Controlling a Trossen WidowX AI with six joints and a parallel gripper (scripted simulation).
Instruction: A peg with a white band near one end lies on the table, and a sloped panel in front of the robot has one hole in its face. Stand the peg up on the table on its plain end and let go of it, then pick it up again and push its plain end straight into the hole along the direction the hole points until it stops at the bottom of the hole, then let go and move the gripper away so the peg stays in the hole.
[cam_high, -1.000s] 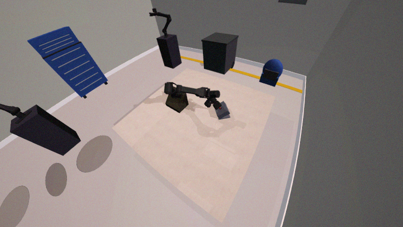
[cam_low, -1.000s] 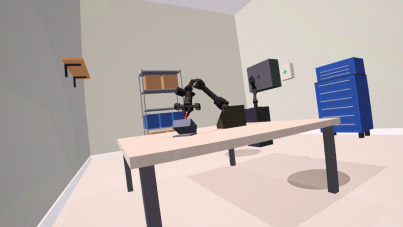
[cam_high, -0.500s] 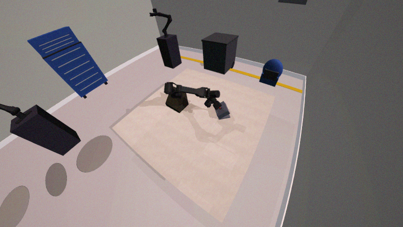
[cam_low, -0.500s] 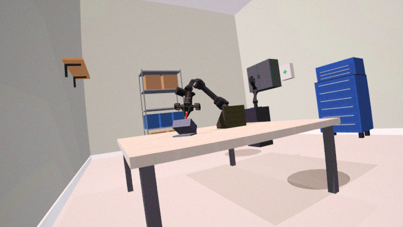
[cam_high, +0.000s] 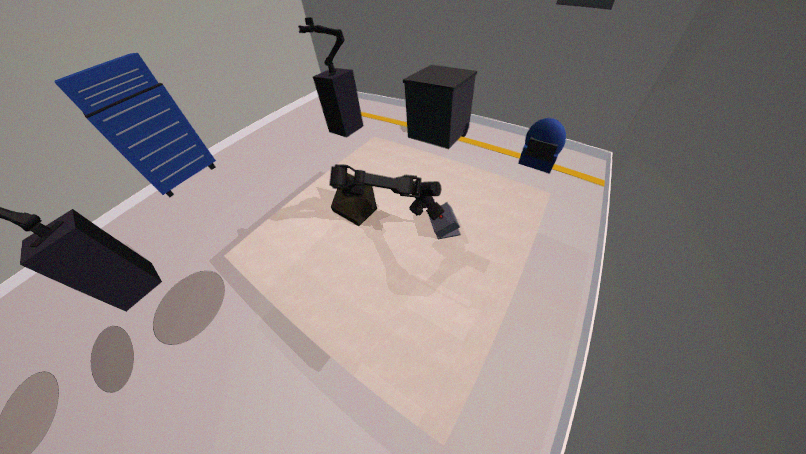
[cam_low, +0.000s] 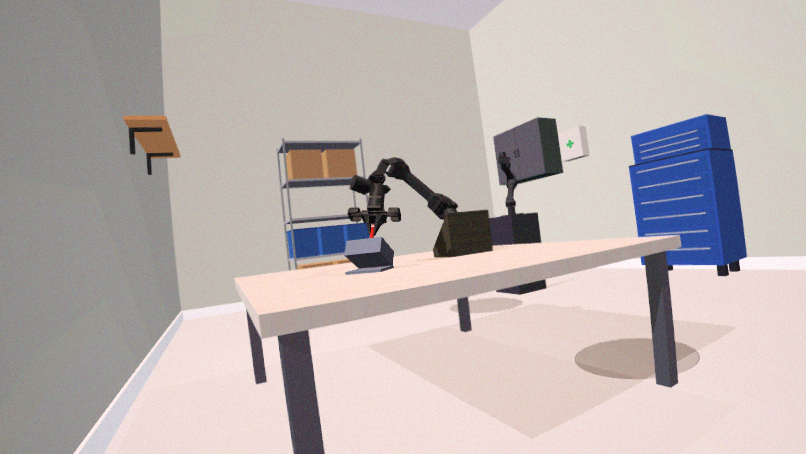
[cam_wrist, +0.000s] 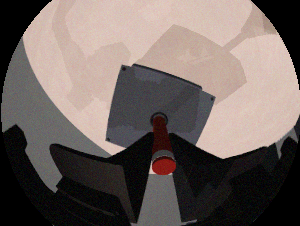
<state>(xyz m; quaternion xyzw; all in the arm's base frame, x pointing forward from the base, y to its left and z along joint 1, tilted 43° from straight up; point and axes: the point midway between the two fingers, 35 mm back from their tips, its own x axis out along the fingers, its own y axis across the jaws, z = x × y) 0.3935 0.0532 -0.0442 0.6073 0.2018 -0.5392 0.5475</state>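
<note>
Now: gripper tip 60 mm above the sloped panel, 30 mm to the right of it and 30 mm short of it. From my gripper tip the other things lie so: red peg: 10 mm to the right, 10 mm behind, 10 mm above.
</note>
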